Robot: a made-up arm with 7 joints.
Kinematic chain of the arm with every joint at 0, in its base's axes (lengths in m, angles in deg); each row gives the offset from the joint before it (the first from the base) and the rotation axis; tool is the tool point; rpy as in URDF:
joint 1: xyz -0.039 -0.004 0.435 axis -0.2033 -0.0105 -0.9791
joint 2: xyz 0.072 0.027 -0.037 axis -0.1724 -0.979 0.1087
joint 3: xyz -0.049 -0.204 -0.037 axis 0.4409 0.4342 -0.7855
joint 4: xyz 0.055 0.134 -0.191 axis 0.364 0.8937 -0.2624
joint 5: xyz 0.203 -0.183 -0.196 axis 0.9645 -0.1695 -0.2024
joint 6: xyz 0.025 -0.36 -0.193 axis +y
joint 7: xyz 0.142 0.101 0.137 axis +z
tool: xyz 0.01 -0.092 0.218 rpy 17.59 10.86 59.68
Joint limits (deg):
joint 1: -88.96..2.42
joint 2: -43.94..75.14
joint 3: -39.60..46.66
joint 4: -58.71..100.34
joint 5: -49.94..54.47
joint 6: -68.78..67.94
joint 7: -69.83..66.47
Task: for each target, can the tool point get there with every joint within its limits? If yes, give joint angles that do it. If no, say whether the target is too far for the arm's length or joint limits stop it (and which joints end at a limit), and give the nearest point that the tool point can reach.
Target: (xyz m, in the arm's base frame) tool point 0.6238 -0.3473 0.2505
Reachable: yes | joints -25.41 57.21 17.62 17.56 3.46 -24.70 12.34
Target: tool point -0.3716 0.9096 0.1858
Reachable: no: joint limits stop it (at a limit: joint 1, joint 3, joint 5, joint 6, joint 7) | nearest point -0.3110 0.8563 0.1917 | short by 0.081 m
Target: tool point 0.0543 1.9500 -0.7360
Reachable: no: too far | nearest point 0.0885 1.0311 -0.1958 | short by 1.066 m
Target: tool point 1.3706 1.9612 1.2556
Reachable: no: too far | nearest point 0.6362 0.9625 0.7485 | short by 1.339 m
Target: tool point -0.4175 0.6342 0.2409
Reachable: no: joint limits stop it (at a limit: joint 1, joint 3, joint 4, joint 5, joint 6, joint 7) | nearest point -0.4896 0.6519 0.2280 | short by 0.075 m
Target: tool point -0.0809 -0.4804 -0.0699
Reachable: yes | joints -5.62 24.09 -1.77 76.86 18.96 -54.47 33.84
